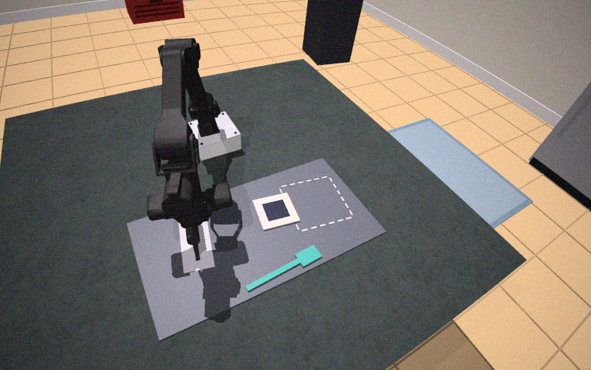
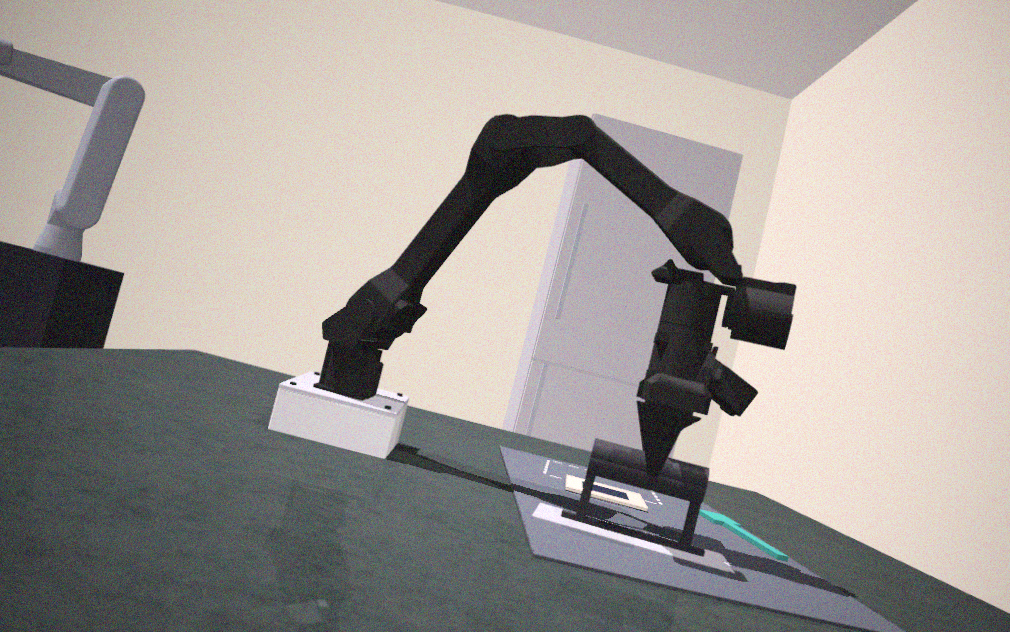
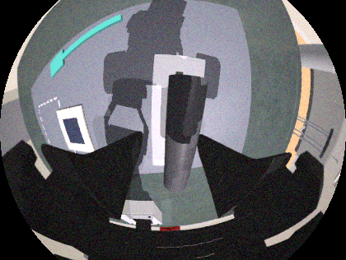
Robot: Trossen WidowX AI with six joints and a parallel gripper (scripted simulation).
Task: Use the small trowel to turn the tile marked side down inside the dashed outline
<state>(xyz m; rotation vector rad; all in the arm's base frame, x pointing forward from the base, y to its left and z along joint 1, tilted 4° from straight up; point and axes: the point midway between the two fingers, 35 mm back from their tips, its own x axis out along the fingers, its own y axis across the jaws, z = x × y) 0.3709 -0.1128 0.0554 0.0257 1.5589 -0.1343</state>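
My gripper tip is now 20 mm short of the trowel, 10 mm to the left of it and 30 mm above it. The rest, counted from my gripper tip: teal spatula-like tool 160 mm ahead, 200 mm to the left, 60 mm below; tile 10 mm behind, 220 mm to the left, 60 mm below; grey mat 30 mm ahead, 160 mm to the left, 90 mm below.
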